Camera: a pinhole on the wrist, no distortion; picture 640 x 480 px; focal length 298.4 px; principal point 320.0 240.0 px. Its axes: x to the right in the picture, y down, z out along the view. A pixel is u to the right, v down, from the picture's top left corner.
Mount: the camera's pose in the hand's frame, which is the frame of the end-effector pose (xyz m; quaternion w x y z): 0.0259 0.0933 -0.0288 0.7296 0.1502 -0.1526 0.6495
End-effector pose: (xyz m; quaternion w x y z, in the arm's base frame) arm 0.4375 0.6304 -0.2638 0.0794 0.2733 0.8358 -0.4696
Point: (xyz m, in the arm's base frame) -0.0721 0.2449 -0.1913
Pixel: 142.9 93.7
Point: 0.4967 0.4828 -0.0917
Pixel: outside the picture
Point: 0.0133 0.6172 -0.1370
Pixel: outside the picture
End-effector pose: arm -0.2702 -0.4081 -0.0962 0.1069 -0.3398 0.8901 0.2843
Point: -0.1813 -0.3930 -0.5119
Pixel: 239.6 185.6
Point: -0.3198 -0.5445 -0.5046
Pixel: 208.2 30.2
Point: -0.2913 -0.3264 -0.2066
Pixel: 317.1 251.5
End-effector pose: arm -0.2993 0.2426 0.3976 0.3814 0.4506 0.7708 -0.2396
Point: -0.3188 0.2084 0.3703
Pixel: 76.2 247.4
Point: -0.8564 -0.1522 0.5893
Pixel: outside the picture
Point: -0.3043 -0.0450 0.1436
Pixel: 291.0 206.4
